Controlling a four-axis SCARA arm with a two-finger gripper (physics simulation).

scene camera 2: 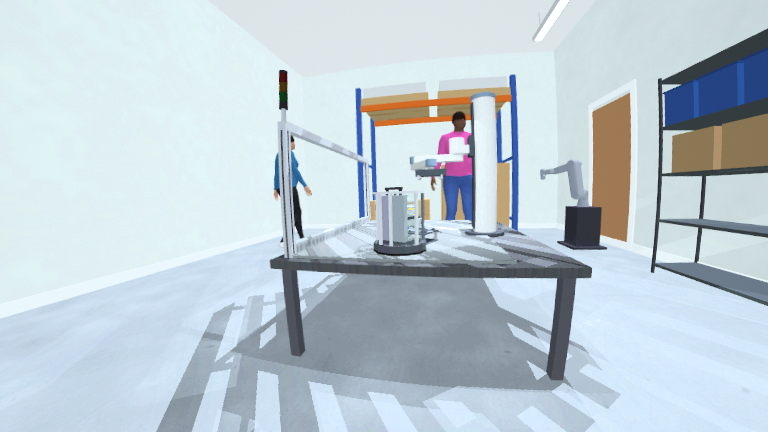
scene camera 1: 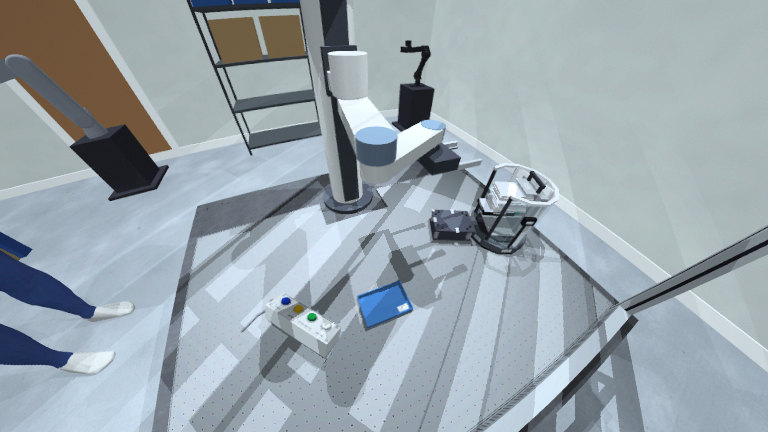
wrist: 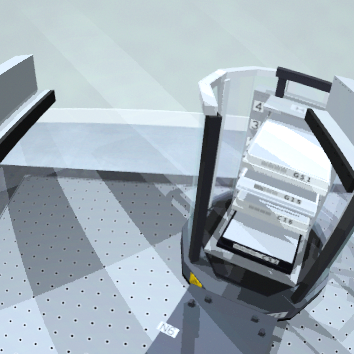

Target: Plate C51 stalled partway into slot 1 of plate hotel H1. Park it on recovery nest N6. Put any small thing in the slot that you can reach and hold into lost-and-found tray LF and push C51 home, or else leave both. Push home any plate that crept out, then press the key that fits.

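Places are measured from the arm's base along level axes (x ahead, y right, z down), in metres.
Pixels of known places: gripper, fingertip midpoint: (scene camera 2: 429, 176) (scene camera 1: 467, 152) (wrist: 179, 78); arm's base, link origin: (scene camera 2: 484, 233) (scene camera 1: 348, 196).
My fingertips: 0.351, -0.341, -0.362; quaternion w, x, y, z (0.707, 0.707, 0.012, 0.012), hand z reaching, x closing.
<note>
For each thing: its top centre in the pictures, then the offset to it from my fingertips, as dx, dy, dz.
- plate hotel H1, top centre: (wrist: 312, 86) (scene camera 1: 527, 177) (scene camera 2: 398, 187) +0.142, -0.180, +0.055
- Plate C51, top centre: (wrist: 271, 213) (scene camera 1: 496, 205) +0.114, -0.129, +0.194
- plate C16, top centre: (wrist: 283, 178) (scene camera 1: 507, 200) +0.129, -0.159, +0.166
- G51, top centre: (wrist: 296, 138) (scene camera 1: 513, 189) +0.129, -0.159, +0.109
- Nest N6, top centre: (scene camera 1: 453, 218) (scene camera 2: 421, 228) +0.046, +0.007, +0.279
- Tray LF, top centre: (scene camera 1: 384, 302) +0.224, +0.402, +0.332
- key box, top centre: (scene camera 1: 298, 318) +0.194, +0.655, +0.265
My gripper (scene camera 1: 468, 153) (wrist: 179, 78) is open and empty, raised above the table on the column side of plate hotel H1 (scene camera 1: 500, 248) (scene camera 2: 400, 248) (wrist: 202, 190). In the wrist view the hotel stands right of centre, partly behind the right finger. Plate C51 (wrist: 260, 244), dark-edged, lies lowest, its front edge forward of plate C16 (wrist: 270, 215). Plates G15 (wrist: 280, 194) and G51 (wrist: 290, 150) are above. No small thing is discernible in the slot. Nest N6 (scene camera 1: 453, 221) (wrist: 215, 322) stands before the hotel, with no plate on it. Tray LF (scene camera 1: 382, 305) is blue.
A key box (scene camera 1: 300, 327) with blue, yellow, green and white keys stands beside the tray. The arm's column (scene camera 1: 339, 134) (scene camera 2: 484, 166) rises behind. A guard frame (scene camera 2: 286, 193) and light tower (scene camera 2: 283, 88) stand at the table's edge. People stand beyond the table.
</note>
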